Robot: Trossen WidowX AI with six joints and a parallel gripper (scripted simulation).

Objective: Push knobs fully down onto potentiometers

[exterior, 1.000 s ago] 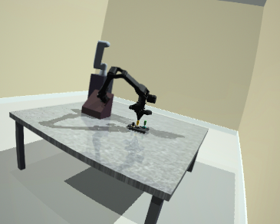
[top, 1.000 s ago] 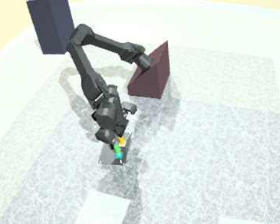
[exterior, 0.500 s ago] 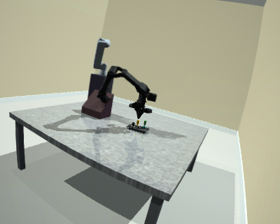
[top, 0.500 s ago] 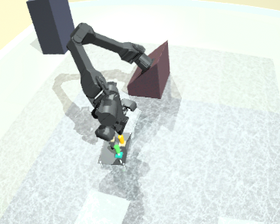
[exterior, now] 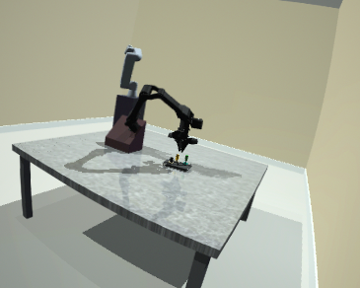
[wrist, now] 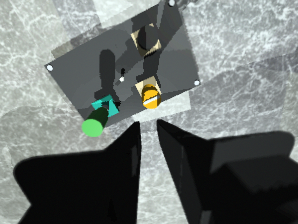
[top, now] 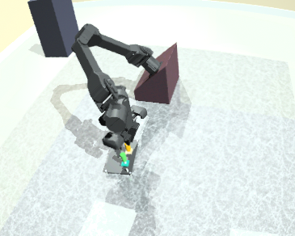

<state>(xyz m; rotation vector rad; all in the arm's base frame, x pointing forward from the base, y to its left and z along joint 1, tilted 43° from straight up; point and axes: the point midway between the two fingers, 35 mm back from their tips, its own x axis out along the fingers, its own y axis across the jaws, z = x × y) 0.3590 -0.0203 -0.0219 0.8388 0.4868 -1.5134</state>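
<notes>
Right now my gripper tip is 5 cm short of the green knob, 1 cm to the left of it and 2 cm above it. Round my gripper tip: yellow knob 1 cm behind, 2 cm to the right, 3 cm below.
</notes>
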